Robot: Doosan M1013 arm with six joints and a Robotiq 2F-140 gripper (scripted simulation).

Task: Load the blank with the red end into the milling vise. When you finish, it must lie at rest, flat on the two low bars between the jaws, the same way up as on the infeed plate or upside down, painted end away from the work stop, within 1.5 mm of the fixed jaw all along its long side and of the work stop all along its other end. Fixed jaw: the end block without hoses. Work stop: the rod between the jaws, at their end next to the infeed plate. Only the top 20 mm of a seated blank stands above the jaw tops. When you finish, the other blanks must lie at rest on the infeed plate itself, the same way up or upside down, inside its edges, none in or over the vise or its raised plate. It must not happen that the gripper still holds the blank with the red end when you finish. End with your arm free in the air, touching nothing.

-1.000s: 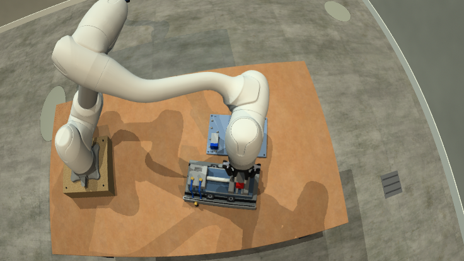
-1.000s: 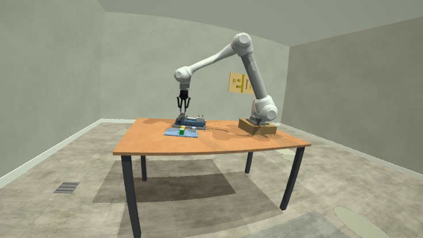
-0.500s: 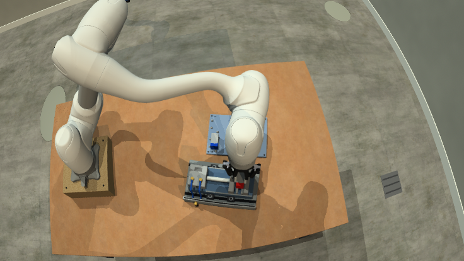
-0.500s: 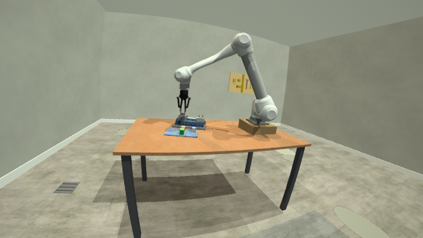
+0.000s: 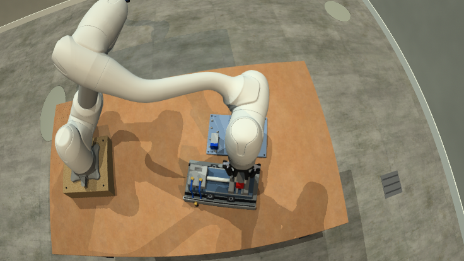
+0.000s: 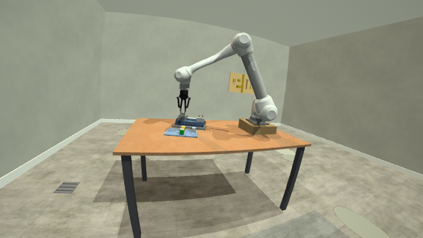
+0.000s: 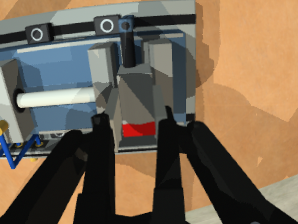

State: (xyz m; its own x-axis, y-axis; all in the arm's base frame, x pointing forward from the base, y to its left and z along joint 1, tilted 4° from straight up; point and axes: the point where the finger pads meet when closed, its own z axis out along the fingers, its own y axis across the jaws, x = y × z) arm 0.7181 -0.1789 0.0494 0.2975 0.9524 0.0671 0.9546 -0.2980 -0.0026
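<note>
Right now the red-ended blank is 30 mm below my hand. Also, from my hand: fixed jaw (20 mm ahead, 10 mm to the right, 60 mm below); then work stop rod (10 mm ahead, 50 mm to the left, 50 mm below); then moving jaw (30 mm behind, 10 mm to the left, 60 mm below).
</note>
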